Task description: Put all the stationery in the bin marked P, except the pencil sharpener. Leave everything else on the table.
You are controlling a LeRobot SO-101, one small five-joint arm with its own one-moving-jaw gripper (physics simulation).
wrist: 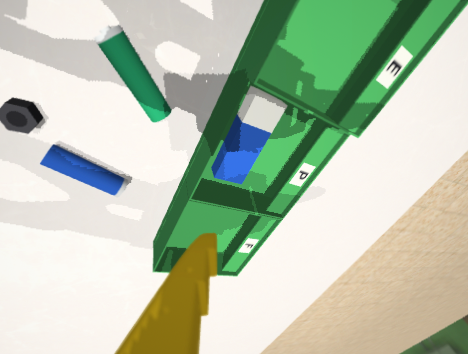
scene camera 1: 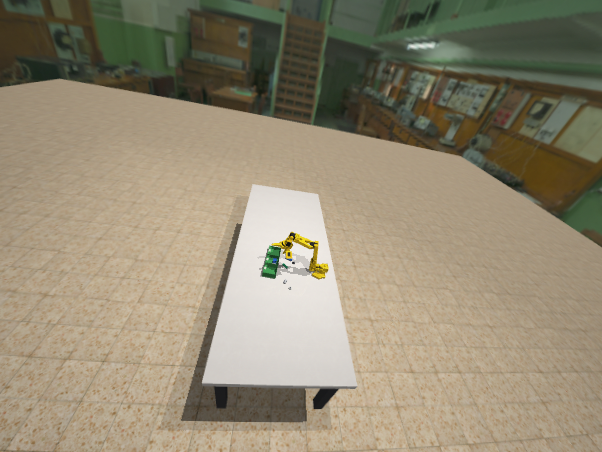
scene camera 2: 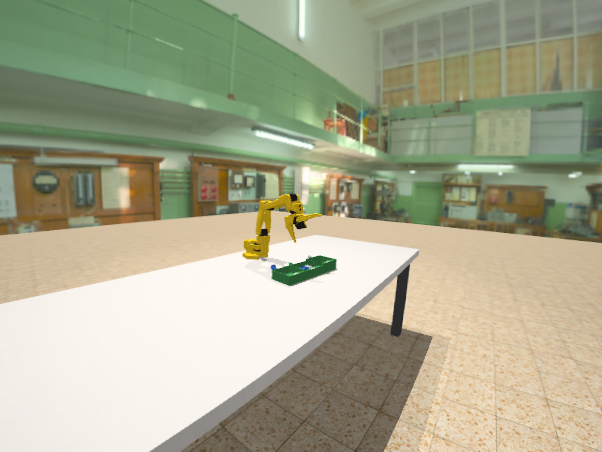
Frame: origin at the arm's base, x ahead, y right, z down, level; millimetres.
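Seen in the pictures: hand, its tool point: (wrist: 216, 248) (scene camera 1: 283, 253) (scene camera 2: 295, 241); arm's base, origin of its link: (scene camera 1: 315, 272) (scene camera 2: 258, 257).
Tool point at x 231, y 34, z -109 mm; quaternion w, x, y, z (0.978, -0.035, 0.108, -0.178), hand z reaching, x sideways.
Offsets run from my tool point to a thing's top centre. Level surfaces: height alone.
My gripper (scene camera 1: 281, 251) (scene camera 2: 308, 229) is fully open and empty, high above the F end of the green bin tray {dz +70, dx +58, dy +12 mm} (scene camera 1: 269, 275) (scene camera 2: 305, 275) (wrist: 175, 212); one notched jaw shows in the wrist view. A blue block with a white end {dz +89, dx +42, dy +5 mm} (wrist: 245, 150) (scene camera 1: 274, 260) (scene camera 2: 304, 268), like an eraser, lies inside the middle compartment marked P. A green cylinder with a white end {dz +95, dx -32, dy -13 mm} (wrist: 135, 75) (scene camera 1: 285, 266) lies on the table beside the tray. A blue cylinder {dz +95, dx -51, dy +58 mm} (wrist: 82, 170) (scene camera 1: 289, 259) (scene camera 2: 273, 267) lies nearby. A black hexagonal nut-like piece {dz +101, dx -86, dy +27 mm} (wrist: 20, 116) (scene camera 1: 293, 262) lies beyond it.
Two small greyish things {dz +98, dx -31, dy -136 mm} (scene camera 1: 285, 281) {dz +101, dx -62, dy -181 mm} (scene camera 1: 289, 288) lie on the white table {dz +109 mm} (scene camera 1: 280, 340) (scene camera 2: 150, 350), too small to identify. The tray's other compartments are marked E and F. The arm's base stands near the table's opposite long edge.
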